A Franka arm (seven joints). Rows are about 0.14 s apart.
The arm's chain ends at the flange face. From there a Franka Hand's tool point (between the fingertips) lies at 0.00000 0.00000 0.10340 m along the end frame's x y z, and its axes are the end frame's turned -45 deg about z.
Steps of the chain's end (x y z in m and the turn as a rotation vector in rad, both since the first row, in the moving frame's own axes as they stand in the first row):
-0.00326, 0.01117, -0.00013, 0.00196, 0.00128, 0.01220
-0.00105, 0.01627, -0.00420, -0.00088, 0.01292, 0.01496
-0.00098, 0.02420, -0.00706, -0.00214, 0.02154, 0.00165
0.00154, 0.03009, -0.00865, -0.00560, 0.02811, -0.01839
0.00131, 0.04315, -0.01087, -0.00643, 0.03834, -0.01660
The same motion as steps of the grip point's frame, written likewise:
-0.00997, 0.00554, -0.00013, 0.00048, 0.00229, 0.01220
-0.01137, 0.01178, -0.00421, -0.00976, 0.00851, 0.01496
-0.01639, 0.01815, -0.00708, -0.01674, 0.01372, 0.00165
-0.01852, 0.02481, -0.00869, -0.02384, 0.01592, -0.01839
-0.02723, 0.03469, -0.01095, -0.03166, 0.02256, -0.01660

